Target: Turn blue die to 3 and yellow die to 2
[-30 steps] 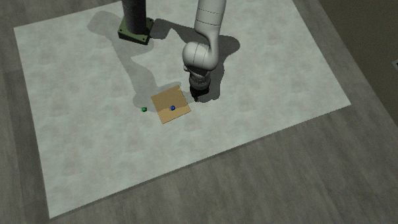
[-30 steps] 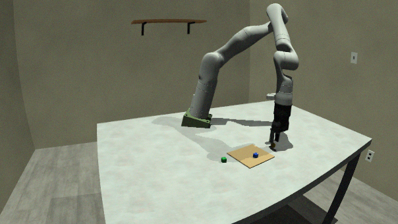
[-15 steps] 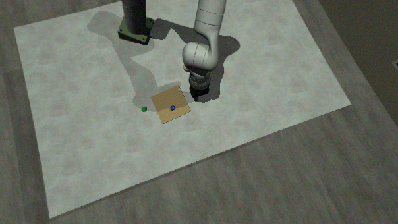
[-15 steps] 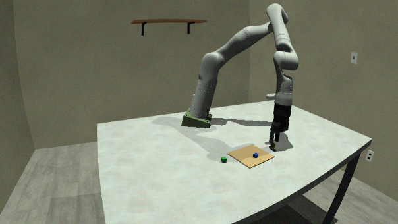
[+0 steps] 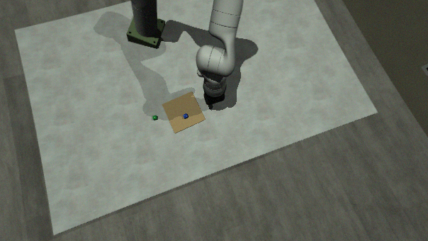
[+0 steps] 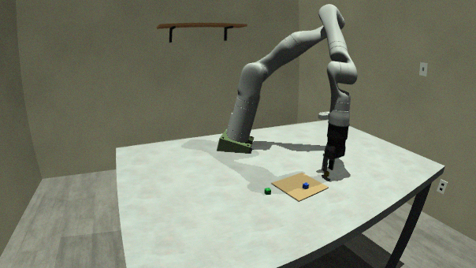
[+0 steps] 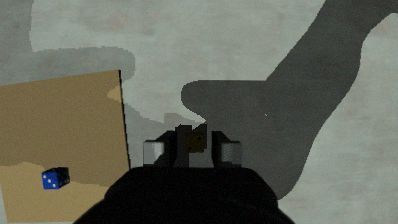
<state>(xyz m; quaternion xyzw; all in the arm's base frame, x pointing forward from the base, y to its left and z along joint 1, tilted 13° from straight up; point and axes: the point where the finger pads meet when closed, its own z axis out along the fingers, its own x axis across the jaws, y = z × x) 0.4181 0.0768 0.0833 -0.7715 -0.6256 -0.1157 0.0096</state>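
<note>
Right now my hand is 30 mm above the yellow die. Also, from my hand: tan mat: 130 mm to the right, 40 mm below, 10 mm behind; then blue die: 130 mm to the right, 30 mm below, 10 mm ahead; then green die: 250 mm to the right, 50 mm behind, 30 mm below.
</note>
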